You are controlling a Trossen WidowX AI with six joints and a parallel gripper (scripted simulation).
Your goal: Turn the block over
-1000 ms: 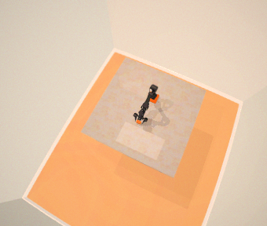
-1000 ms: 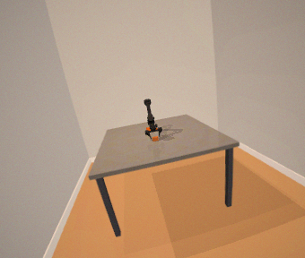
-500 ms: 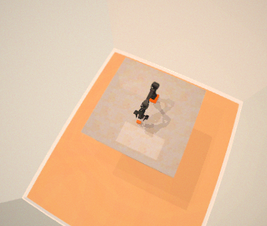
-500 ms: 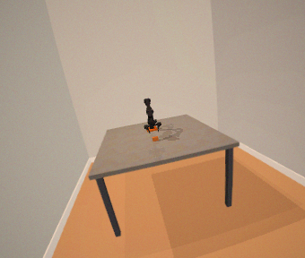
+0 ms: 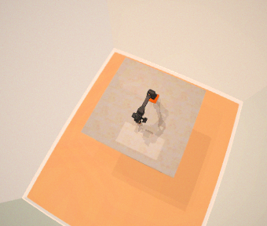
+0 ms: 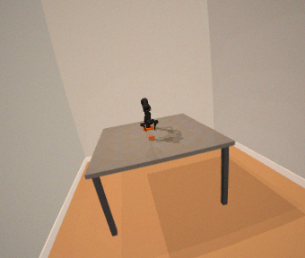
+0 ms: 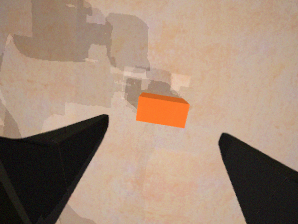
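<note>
Now: the orange block 1 cm behind my gripper tip and 8 cm below it.
</note>
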